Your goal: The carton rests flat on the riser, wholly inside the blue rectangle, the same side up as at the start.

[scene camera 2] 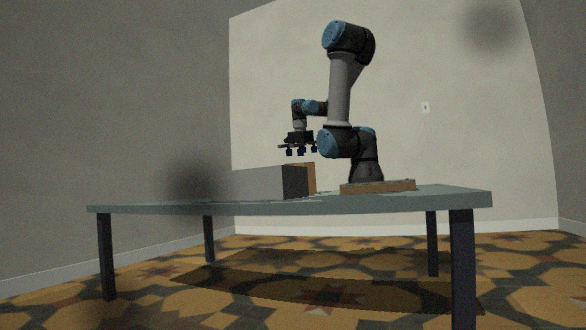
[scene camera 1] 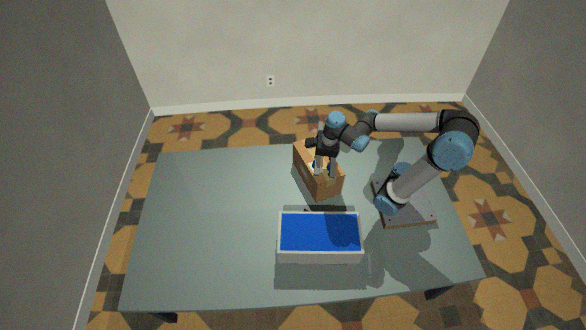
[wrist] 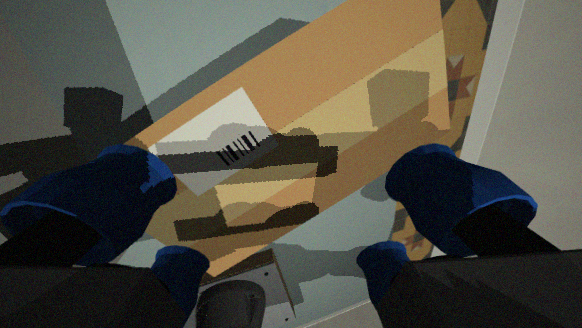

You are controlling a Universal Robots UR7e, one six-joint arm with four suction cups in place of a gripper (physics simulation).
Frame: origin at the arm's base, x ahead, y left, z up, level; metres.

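Seen in the pictures: hand, its tool point: [scene camera 2: 302, 154] [wrist: 283, 226]; arm's base, origin of its link: [scene camera 2: 366, 182] [wrist: 232, 300].
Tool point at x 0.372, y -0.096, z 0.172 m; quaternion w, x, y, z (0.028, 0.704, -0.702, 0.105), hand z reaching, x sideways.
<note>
Pixels of each thing's middle, then the offset from my tool point to it.
- carton, middle of its body: [wrist: 282, 130] [scene camera 1: 316, 167] [scene camera 2: 302, 179] dx +0.027, dy -0.024, dz -0.134 m
- riser, middle of its body: [scene camera 2: 258, 184] [scene camera 1: 319, 237] dx -0.007, dy +0.364, dz -0.152 m
- blue rectangle, middle of its body: [scene camera 1: 320, 231] dx -0.007, dy +0.364, dz -0.092 m
The carton [scene camera 1: 329, 191] [scene camera 2: 312, 178] [wrist: 310, 55] is a long brown box with yellowish tape and a white barcode label on top. It rests flat on the table behind the riser, turned at an angle to it. The riser [scene camera 1: 320, 258] [scene camera 2: 257, 183] is a pale grey block; the blue rectangle [scene camera 1: 305, 232] covers most of its top, with nothing standing on it. My gripper [scene camera 1: 324, 168] [scene camera 2: 301, 151] [wrist: 287, 215], with four blue suction cups, is above the carton, with a small gap under the cups in scene camera 2. It is open and holds nothing.
The arm's base plate [scene camera 1: 411, 216] [scene camera 2: 377, 188] [wrist: 277, 280] is on the table [scene camera 1: 200, 225] [scene camera 2: 400, 200], right of the carton and riser in scene camera 1. The carton is near the table's back edge. A wall [scene camera 1: 210, 55] stands behind the table.
</note>
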